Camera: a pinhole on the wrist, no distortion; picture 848 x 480 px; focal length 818.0 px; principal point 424.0 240.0 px. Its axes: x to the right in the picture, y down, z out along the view. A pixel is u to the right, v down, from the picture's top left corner.
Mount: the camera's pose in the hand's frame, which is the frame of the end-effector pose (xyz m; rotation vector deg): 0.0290 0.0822 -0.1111 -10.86 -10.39 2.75
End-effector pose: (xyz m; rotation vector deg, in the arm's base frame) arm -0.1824 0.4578 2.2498 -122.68 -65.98 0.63
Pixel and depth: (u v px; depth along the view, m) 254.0 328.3 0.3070
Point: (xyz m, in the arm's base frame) -0.1688 0.4259 1.9986
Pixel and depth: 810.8 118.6 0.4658
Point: -0.1246 0.7584 1.9369
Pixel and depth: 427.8 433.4 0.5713
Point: -0.1272 0.5215 1.7270
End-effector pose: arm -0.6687 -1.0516 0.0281 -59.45 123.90 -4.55
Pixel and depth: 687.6 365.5 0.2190
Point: -0.7295 -0.9584 -0.1384
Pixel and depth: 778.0 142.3 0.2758
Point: -0.6637 -1.0025 -0.1996
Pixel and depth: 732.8 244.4 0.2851
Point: -0.6803 -0.9691 -0.2035
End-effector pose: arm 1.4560 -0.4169 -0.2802 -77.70 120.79 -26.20
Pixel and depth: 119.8 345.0 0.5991
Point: 1.6355 -0.0253 -0.6558
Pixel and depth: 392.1 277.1 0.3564
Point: 1.5023 -0.2964 -0.5333
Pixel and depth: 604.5 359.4 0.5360
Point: 1.5184 -0.3344 -0.7611
